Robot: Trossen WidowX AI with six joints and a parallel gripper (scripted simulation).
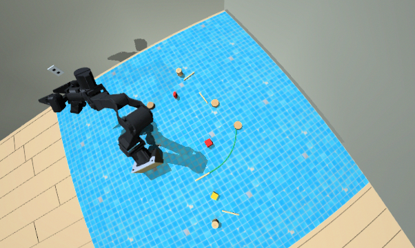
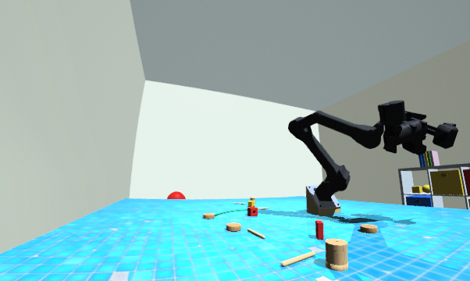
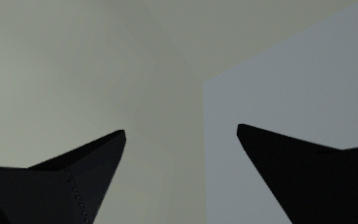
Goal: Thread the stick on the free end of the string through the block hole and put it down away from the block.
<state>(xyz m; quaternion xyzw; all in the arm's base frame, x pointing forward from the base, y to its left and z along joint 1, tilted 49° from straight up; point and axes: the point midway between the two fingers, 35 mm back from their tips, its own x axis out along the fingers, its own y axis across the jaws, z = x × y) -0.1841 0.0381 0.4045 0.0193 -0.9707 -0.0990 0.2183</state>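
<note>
Now: gripper tip 53 cm short of the wooden cylinder, 29 cm above it and 6 cm to the right of it. From my gripper tip the other things lie so: red upright piece 46 cm ahead, 29 cm below, 6 cm to the right; then yellow cube 60 cm to the right, 46 cm ahead, 29 cm below; then round wooden button 69 cm ahead, 34 cm to the right, 30 cm below.
</note>
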